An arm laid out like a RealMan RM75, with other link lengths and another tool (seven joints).
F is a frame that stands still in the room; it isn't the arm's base.
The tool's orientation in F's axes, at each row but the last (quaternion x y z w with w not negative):
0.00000 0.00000 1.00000 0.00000
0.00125 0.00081 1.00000 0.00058
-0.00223 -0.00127 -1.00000 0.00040
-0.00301 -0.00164 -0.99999 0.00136
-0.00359 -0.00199 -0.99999 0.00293
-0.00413 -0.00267 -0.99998 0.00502
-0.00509 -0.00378 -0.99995 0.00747
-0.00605 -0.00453 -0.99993 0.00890
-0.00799 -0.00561 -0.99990 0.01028
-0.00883 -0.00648 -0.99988 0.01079
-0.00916 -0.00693 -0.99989 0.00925
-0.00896 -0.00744 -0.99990 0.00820
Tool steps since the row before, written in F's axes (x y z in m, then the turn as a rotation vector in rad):
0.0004 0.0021 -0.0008 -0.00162 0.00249 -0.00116
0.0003 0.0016 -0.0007 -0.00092 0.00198 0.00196
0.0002 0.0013 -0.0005 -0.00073 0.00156 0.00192
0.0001 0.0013 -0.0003 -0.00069 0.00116 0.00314
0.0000 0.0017 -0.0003 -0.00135 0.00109 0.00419
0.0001 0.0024 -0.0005 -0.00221 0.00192 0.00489
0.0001 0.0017 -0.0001 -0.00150 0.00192 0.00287
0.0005 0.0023 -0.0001 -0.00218 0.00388 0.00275
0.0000 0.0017 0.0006 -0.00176 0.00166 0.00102
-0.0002 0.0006 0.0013 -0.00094 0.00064 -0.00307
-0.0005 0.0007 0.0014 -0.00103 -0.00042 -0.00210
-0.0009 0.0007 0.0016 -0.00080 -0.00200 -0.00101
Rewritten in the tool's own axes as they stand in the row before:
-0.0004 -0.0021 -0.0008 0.00162 -0.00249 -0.00116
-0.0003 -0.0016 -0.0007 0.00093 -0.00198 0.00196
-0.0002 -0.0013 -0.0005 0.00074 -0.00156 0.00192
-0.0001 -0.0013 -0.0003 0.00071 -0.00115 0.00314
0.0000 -0.0017 -0.0003 0.00137 -0.00108 0.00418
-0.0001 -0.0024 -0.0005 0.00223 -0.00192 0.00488
-0.0001 -0.0017 -0.0001 0.00150 -0.00192 0.00287
-0.0005 -0.0023 -0.0001 0.00214 -0.00389 0.00276
0.0000 -0.0017 0.0006 0.00174 -0.00168 0.00101
0.0002 -0.0006 0.0013 0.00087 -0.00070 -0.00308
0.0005 -0.0007 0.0014 0.00100 0.00037 -0.00212
0.0009 -0.0007 0.0016 0.00081 0.00197 -0.00105

